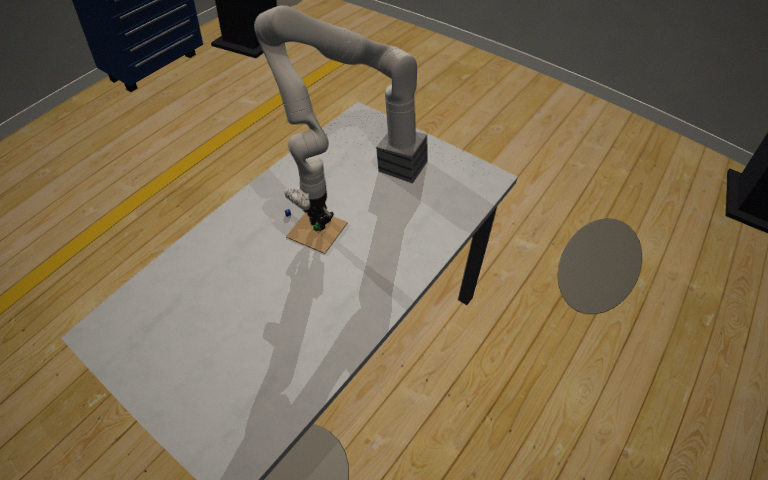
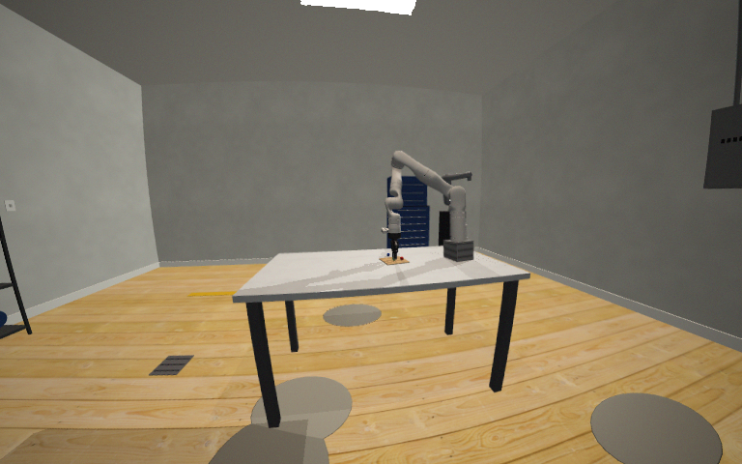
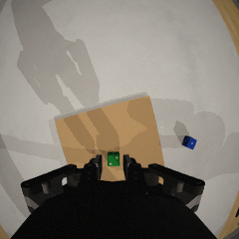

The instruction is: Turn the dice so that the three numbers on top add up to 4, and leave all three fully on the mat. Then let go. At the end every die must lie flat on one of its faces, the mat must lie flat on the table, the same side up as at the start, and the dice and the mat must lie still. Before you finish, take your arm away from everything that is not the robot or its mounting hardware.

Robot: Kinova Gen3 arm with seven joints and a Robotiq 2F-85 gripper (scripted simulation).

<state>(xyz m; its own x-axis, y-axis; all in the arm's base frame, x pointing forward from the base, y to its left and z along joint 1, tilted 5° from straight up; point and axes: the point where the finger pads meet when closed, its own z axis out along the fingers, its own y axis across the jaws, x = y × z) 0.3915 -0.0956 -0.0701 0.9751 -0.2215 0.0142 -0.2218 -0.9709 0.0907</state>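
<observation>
Right now the green die is 20 mm below my hand. The rest, counted from my hand: blue die: 10 mm behind, 120 mm to the right, 20 mm below; then tan mat: 30 mm below; then red die: 40 mm behind, 10 mm to the left, 20 mm below.
</observation>
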